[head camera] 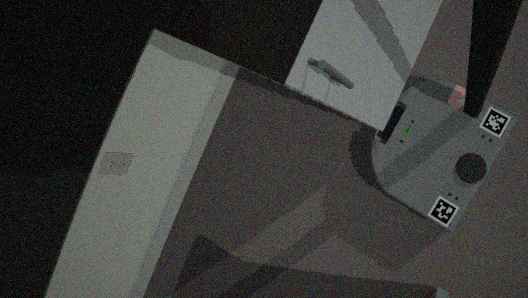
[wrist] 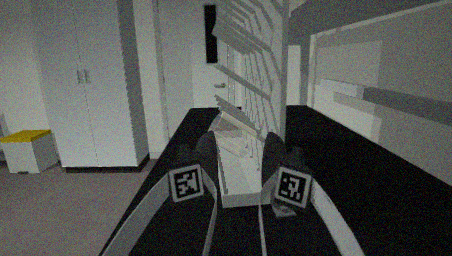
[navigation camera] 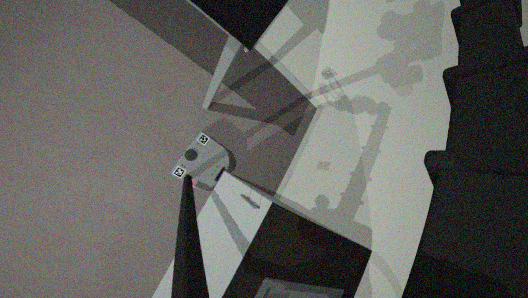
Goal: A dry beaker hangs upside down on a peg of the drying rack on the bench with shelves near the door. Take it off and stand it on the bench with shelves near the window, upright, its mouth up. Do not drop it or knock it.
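Places are measured from the robot's base along level axes (x left, y back, z up), in centimetres.
Pixels of known places: gripper, fingertip midpoint: [wrist: 240, 150]; robot's base at its link origin: [head camera: 468, 167] [navigation camera: 191, 154].
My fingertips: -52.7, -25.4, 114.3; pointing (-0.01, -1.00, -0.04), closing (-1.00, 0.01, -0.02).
Ahead of a thing's pixels: the offset from my fingertips to its top centre, as dx, dy, dz. "pt": to the spot under its first point. Level surfaces: height alone.
In the wrist view, a clear beaker @[+2.5, -33.5, -3.9] [wrist: 230, 134] hangs tilted on a low peg of the drying rack [wrist: 279, 60], over the rack's pale bottom tray. It is faint, so its rim and mouth are hard to make out. The rack stands on the black bench top @[dz -22.8] [wrist: 380, 195]. My gripper [wrist: 240, 150] is open and empty, pointing at the rack. The beaker shows beyond the fingertips, in the gap between them, apart from both. Beaker, rack and gripper do not show in the head and navigation views.
My base [head camera: 425, 150] [navigation camera: 210, 160] stands beside a white panel [head camera: 370, 30] [navigation camera: 225, 200] with a bar handle. A pale bench leg @[pt +18.4, +14.1, -56.5] [navigation camera: 220, 80] is near it. The wrist view shows a tall cabinet [wrist: 100, 110], a yellow-lidded box [wrist: 25, 155] and a door [wrist: 200, 85].
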